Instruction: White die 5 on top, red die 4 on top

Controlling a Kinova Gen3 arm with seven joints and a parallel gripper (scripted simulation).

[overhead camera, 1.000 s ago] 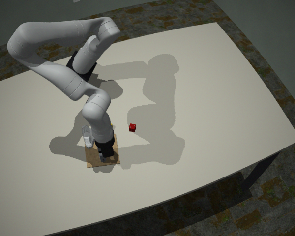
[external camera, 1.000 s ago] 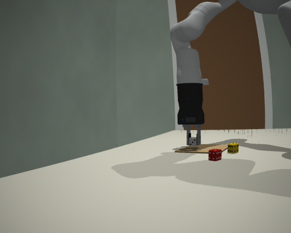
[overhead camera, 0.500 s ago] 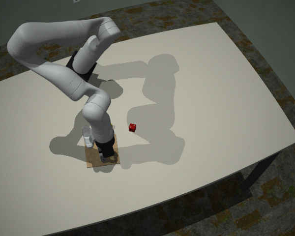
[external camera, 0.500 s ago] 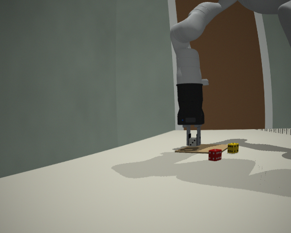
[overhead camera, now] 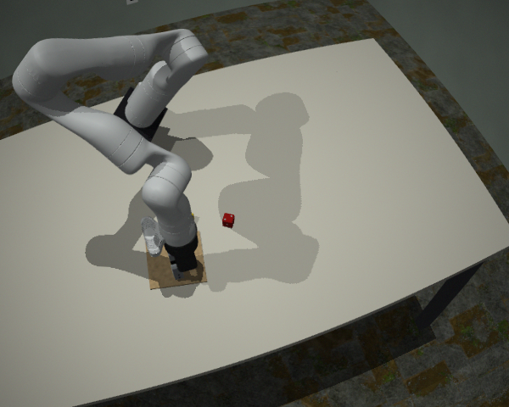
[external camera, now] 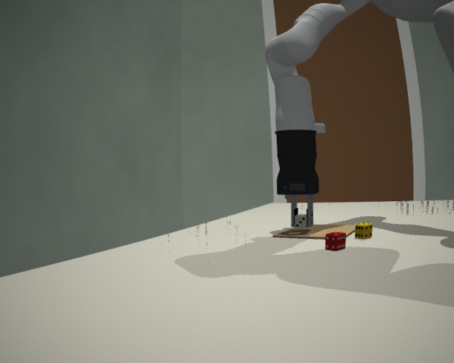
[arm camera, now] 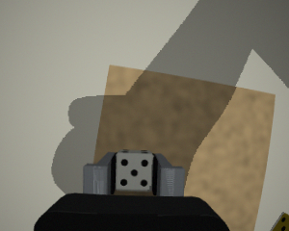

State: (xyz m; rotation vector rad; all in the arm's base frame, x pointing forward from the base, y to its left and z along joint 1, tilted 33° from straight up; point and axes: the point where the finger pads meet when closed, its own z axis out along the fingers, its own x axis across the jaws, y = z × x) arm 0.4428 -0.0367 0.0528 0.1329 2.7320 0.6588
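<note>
My gripper is now 1 cm above the white die. Round my hand: red die: 10 cm behind, 16 cm to the left, 2 cm below; then brown mat: 4 cm behind, 3 cm below; then yellow die: 14 cm behind, 6 cm to the left, 2 cm below.
</note>
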